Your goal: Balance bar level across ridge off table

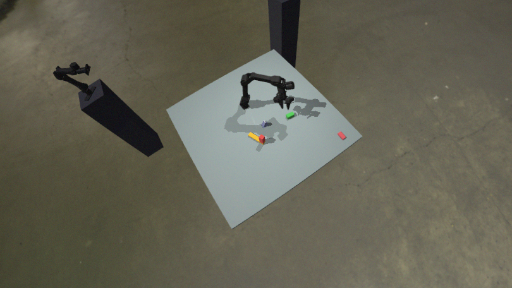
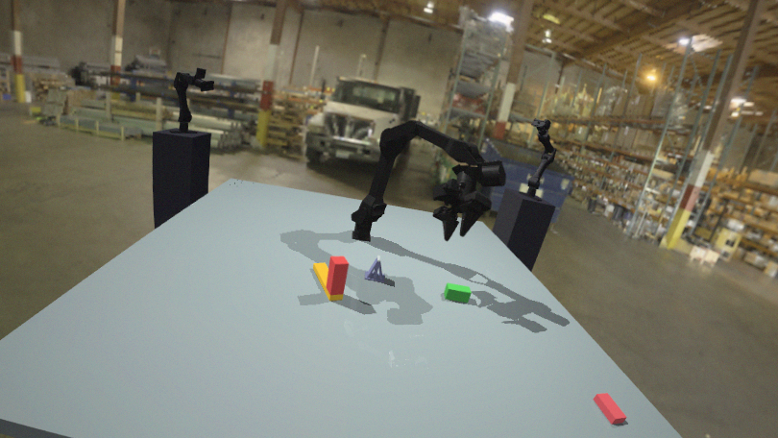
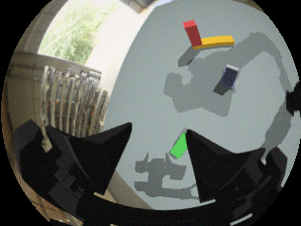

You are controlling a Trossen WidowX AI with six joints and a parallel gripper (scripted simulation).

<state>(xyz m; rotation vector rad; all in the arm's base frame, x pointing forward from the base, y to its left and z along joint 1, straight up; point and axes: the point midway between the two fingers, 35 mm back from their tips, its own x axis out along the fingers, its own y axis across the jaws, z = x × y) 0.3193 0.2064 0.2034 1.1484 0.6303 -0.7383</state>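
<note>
Now: gripper tip 17 cm to the left of the purple triangular ridge, 15 cm above it and 6 cm past it. The rest, counted from my gripper tip: green block (16 cm below, 6 cm to the left, 1 cm behind); then flat red block (40 cm ahead, 30 cm to the left, 17 cm below).
</note>
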